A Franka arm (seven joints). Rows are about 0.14 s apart.
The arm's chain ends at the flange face. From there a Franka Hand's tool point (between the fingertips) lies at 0.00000 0.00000 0.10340 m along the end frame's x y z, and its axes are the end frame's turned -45 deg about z.
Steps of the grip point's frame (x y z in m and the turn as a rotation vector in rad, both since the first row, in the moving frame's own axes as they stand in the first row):
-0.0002, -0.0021, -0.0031, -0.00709, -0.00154, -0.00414
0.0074, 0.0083, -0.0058, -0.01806, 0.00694, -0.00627
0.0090, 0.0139, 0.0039, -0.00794, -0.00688, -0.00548
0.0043, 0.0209, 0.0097, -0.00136, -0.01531, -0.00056
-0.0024, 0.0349, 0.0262, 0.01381, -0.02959, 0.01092
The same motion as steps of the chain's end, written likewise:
-0.0020, -0.0020, -0.0031, -0.00610, 0.00392, -0.00414
0.0093, -0.0002, -0.0058, -0.00786, 0.01768, -0.00627
0.0161, 0.0024, 0.0039, -0.01048, 0.00075, -0.00548
0.0188, 0.0105, 0.0097, -0.01179, -0.00986, -0.00056
0.0262, 0.0252, 0.0263, -0.01116, -0.03069, 0.01092

